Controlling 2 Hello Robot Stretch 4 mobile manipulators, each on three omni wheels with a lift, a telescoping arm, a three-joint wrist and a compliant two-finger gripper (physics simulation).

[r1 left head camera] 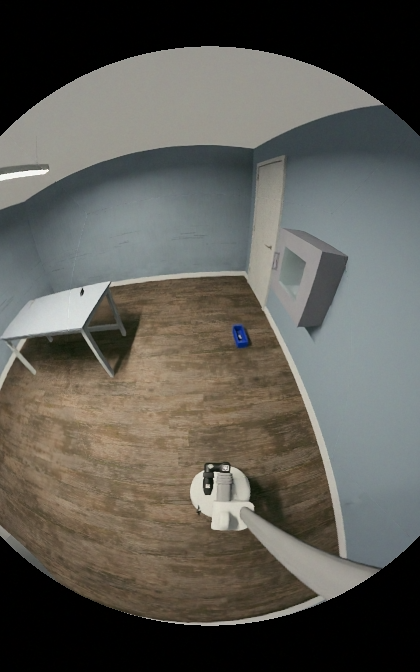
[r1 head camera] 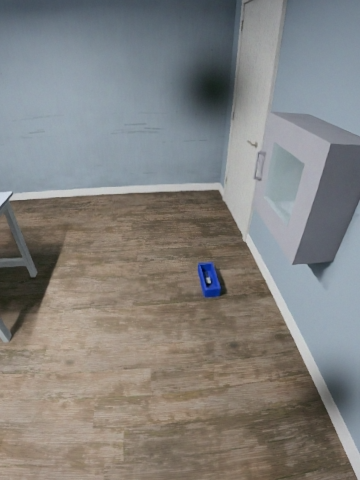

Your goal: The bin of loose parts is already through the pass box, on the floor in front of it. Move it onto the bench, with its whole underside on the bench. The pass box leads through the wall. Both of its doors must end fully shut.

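The blue bin stands upright on the floor, with small pale parts inside. The pass box is on the right wall, above and to the right of the bin. Its near door, with a window and a handle, looks shut; its other door does not show. The white bench stands at the left; a corner of it shows in the head camera view. My r1 gripper is folded beside my base, away from the bin; its fingers are too small to read. The r2 gripper does not show.
A white room door is in the right wall beyond the pass box. A small dark object lies on the bench top. The bench legs stand left of the bin. My r1 base is close to the right wall.
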